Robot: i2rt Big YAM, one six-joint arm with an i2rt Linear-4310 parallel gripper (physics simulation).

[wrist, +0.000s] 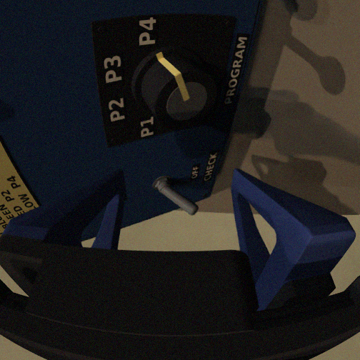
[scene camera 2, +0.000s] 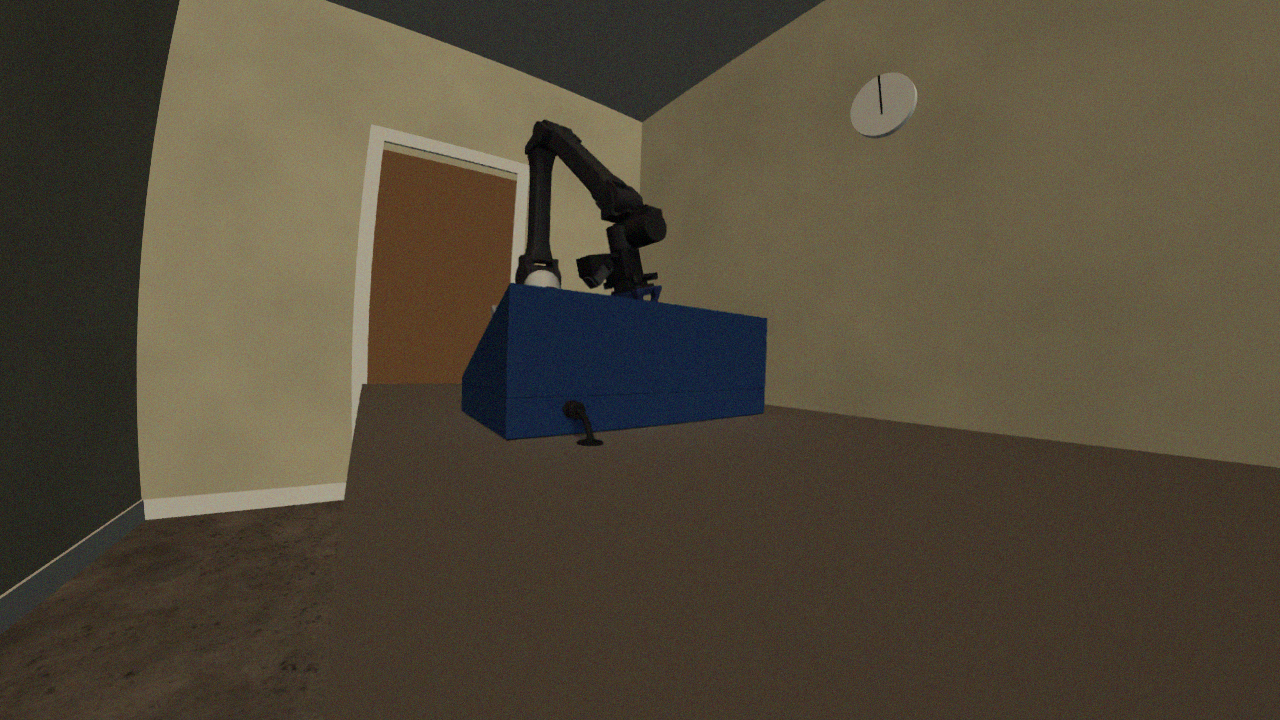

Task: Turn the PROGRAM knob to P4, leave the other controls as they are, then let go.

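The PROGRAM knob (wrist: 172, 87), black with a yellow pointer line, sits on a black label plate (wrist: 117, 135) on the blue panel in the wrist view. The outer end of its line is toward the P4 mark, just below and right of the text. My gripper (wrist: 178, 178) (scene camera 2: 637, 295) has its blue fingers wide apart and empty, and stands clear of the knob. In the wrist view the knob is beyond the fingertips. In scene camera 2 the gripper is at the top edge of the blue console (scene camera 2: 635, 358); the knob does not show there.
A metal toggle switch (wrist: 176, 196) labelled OFF and CHECK shows between the open fingers in the wrist view. A yellow text label (wrist: 15, 185) is at the left. A small black stalk-like object (scene camera 2: 583, 422) stands in front of the console in scene camera 2.
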